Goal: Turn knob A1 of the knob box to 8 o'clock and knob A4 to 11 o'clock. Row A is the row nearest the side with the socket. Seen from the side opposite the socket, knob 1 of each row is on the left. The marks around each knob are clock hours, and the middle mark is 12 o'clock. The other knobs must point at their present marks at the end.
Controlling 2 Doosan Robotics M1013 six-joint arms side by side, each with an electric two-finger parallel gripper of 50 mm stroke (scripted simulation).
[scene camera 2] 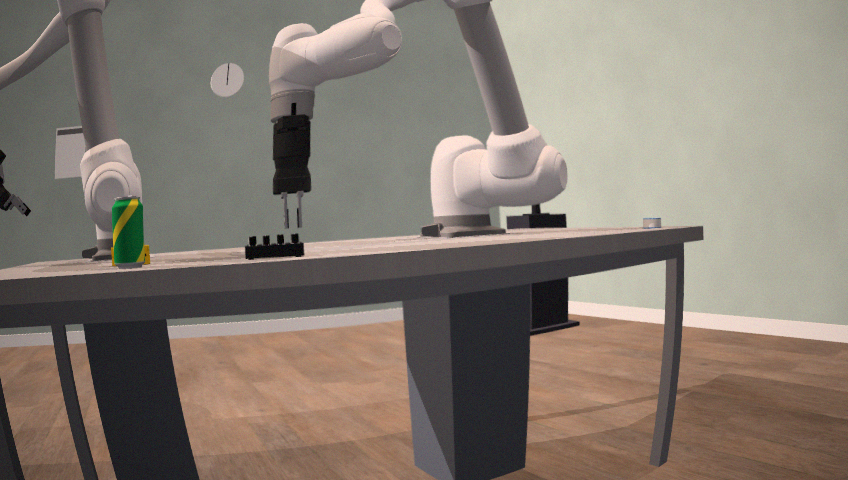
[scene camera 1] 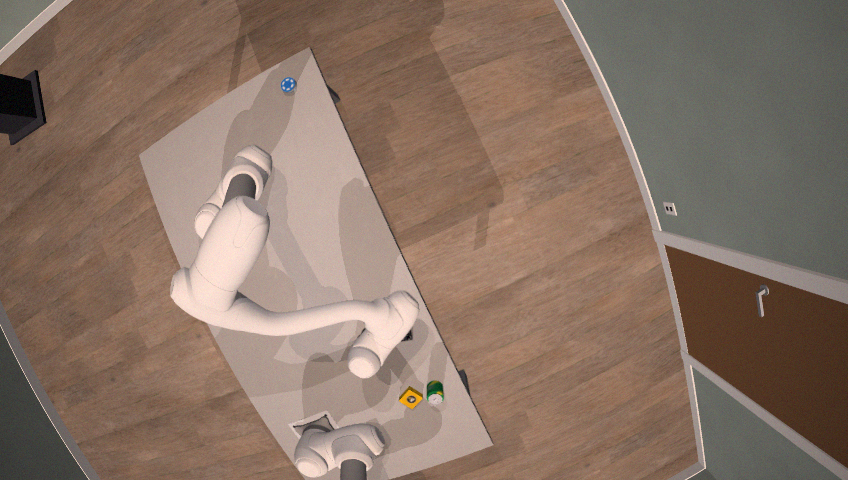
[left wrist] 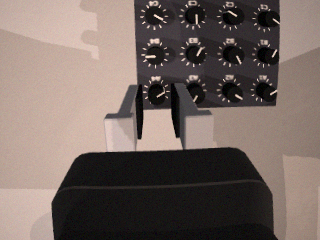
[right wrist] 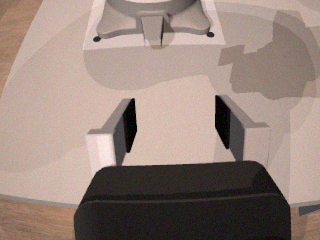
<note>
I see my left gripper, my right gripper and a can.
My left gripper is seen too in the left wrist view.
</note>
